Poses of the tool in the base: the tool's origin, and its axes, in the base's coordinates. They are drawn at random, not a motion.
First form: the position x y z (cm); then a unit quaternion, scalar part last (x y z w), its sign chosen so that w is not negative.
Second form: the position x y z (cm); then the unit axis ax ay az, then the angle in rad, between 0 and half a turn. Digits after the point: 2 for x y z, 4 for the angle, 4 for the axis.
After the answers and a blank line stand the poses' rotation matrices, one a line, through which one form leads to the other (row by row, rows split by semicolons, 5 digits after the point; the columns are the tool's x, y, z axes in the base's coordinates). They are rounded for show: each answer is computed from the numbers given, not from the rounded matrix.
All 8 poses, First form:
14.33, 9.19, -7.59, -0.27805, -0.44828, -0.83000, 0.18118
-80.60, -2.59, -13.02, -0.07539, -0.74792, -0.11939, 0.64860
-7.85, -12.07, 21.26, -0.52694, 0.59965, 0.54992, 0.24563
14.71, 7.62, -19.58, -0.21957, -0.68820, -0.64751, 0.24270
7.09, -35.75, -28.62, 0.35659, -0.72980, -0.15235, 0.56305
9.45, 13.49, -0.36, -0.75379, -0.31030, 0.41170, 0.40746
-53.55, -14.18, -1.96, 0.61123, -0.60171, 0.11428, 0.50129
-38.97, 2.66, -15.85, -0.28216, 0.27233, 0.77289, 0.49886
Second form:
14.33, 9.19, -7.59, -0.2827, -0.4558, -0.8440, 2.7772
-80.60, -2.59, -13.02, -0.0990, -0.9826, -0.1569, 1.7301
-7.85, -12.07, 21.26, -0.5436, 0.6186, 0.5673, 2.6453
14.71, 7.62, -19.58, -0.2263, -0.7094, -0.6675, 2.6513
7.09, -35.75, -28.62, 0.4315, -0.8831, -0.1843, 1.9454
9.45, 13.49, -0.36, -0.8254, -0.3398, 0.4508, 2.3023
-53.55, -14.18, -1.96, 0.7064, -0.6954, 0.1321, 2.0914
-38.97, 2.66, -15.85, -0.3256, 0.3142, 0.8918, 2.0970

-0.77972 0.55005 0.29913; -0.05147 -0.53243 0.84490; 0.62401 0.64340 0.44346
-0.14727 0.26764 -0.95220; -0.04210 0.96012 0.27638; 0.98820 0.08079 -0.13013
-0.32399 -0.90212 -0.28497; -0.36181 -0.16016 0.91839; -0.87414 0.40066 -0.27450
-0.78577 0.61652 -0.04970; -0.01209 0.06504 0.99781; 0.61840 0.78465 -0.04366
-0.11164 -0.34892 -0.93048; -0.69204 0.69927 -0.17919; 0.71317 0.62393 -0.31953
0.46844 0.13230 -0.87354; 0.80330 -0.47538 0.35878; -0.36780 -0.86977 -0.32896
0.24978 -0.85013 -0.46356; -0.62099 0.22668 -0.75033; 0.74296 0.47528 -0.47130
-0.34305 -0.92481 -0.16445; 0.61745 -0.35395 0.70248; -0.70787 0.13945 0.69244

